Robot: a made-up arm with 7 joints. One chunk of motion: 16 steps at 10 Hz.
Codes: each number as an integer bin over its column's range. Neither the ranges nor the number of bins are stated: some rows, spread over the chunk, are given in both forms.
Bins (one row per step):
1: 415 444 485 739 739 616
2: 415 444 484 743 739 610
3: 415 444 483 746 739 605
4: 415 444 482 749 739 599
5: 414 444 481 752 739 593
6: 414 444 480 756 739 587
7: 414 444 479 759 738 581
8: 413 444 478 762 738 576
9: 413 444 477 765 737 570
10: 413 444 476 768 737 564
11: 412 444 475 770 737 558
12: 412 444 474 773 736 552
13: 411 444 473 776 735 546
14: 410 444 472 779 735 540
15: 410 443 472 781 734 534
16: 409 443 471 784 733 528
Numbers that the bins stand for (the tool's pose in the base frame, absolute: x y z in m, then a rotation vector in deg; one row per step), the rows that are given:
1: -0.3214 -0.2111 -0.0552 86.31 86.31 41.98
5: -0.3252 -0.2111 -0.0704 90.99 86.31 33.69
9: -0.3290 -0.2111 -0.0856 95.68 85.59 25.41
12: -0.3328 -0.2111 -0.0970 98.56 85.23 18.92
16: -0.3442 -0.2149 -0.1084 102.52 84.14 10.27
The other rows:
2: -0.3214 -0.2111 -0.0590 87.75 86.31 39.82
3: -0.3214 -0.2111 -0.0628 88.83 86.31 38.02
4: -0.3214 -0.2111 -0.0666 89.91 86.31 35.86
6: -0.3252 -0.2111 -0.0742 92.43 86.31 31.53
7: -0.3252 -0.2111 -0.0780 93.51 85.95 29.37
8: -0.3290 -0.2111 -0.0818 94.59 85.95 27.57
10: -0.3290 -0.2111 -0.0894 96.76 85.59 23.24
11: -0.3328 -0.2111 -0.0932 97.48 85.59 21.08
13: -0.3366 -0.2111 -0.1008 99.64 84.86 16.76
14: -0.3404 -0.2111 -0.1046 100.72 84.86 14.59
15: -0.3404 -0.2149 -0.1046 101.44 84.50 12.43

